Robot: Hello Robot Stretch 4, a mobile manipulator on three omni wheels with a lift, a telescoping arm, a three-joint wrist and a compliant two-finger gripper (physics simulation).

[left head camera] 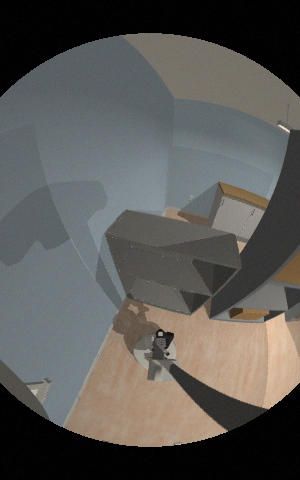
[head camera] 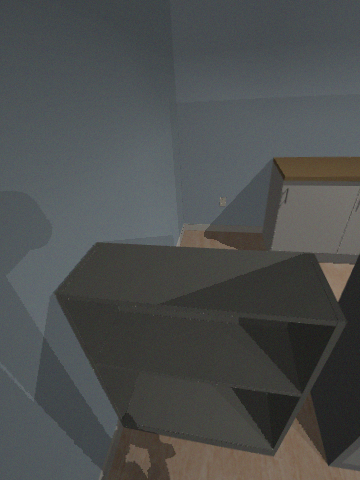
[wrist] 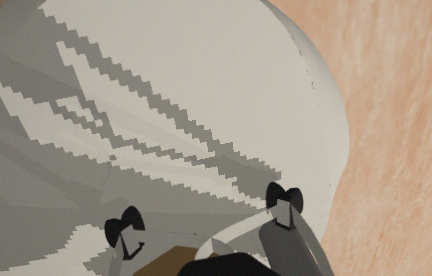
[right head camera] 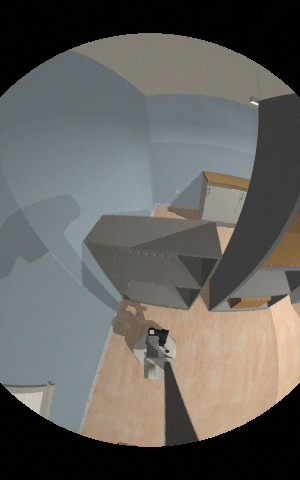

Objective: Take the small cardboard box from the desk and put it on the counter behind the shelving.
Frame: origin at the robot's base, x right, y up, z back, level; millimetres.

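Seen in the pictures: gripper, fingertip midpoint: (wrist: 205, 210) (right head camera: 159, 350).
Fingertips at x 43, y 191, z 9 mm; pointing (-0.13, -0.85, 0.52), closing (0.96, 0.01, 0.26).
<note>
A point is followed by its place in that frame.
The small brown cardboard box (wrist: 164, 262) @[x -18, y 199, z 49 mm] shows at the bottom edge of the wrist view, close to the palm and between my fingers. My gripper (wrist: 205, 210) @[x 43, y 191, z 9 mm] (left head camera: 162, 339) (right head camera: 157, 333) is open; its fingertips stand wide apart and neither touches the box. It hangs low over my own round white base (wrist: 210, 88) @[x 89, y 187, z -96 mm]. The counter (head camera: 317, 168) @[x 1223, y 883, z -2055 mm] (left head camera: 243, 194) @[x 1354, y 883, z -2031 mm] (right head camera: 225, 178) @[x 1300, y 883, z -2093 mm], with a wooden top and white cabinet doors, stands at the far wall behind the shelving. The desk is not in view.
A grey open shelf unit (head camera: 171, 270) @[x -39, y 1033, z -679 mm] (left head camera: 161, 232) @[x -62, y 1033, z -654 mm] (right head camera: 143, 228) @[x -12, y 1033, z -681 mm] stands right ahead. A darker, taller unit (head camera: 343, 364) @[x 684, y 459, z -622 mm] (left head camera: 271, 228) @[x 691, y 1171, z -652 mm] (right head camera: 264, 200) @[x 679, y 1272, z -599 mm] stands on its right with a narrow gap between them. The blue wall is close on the left.
</note>
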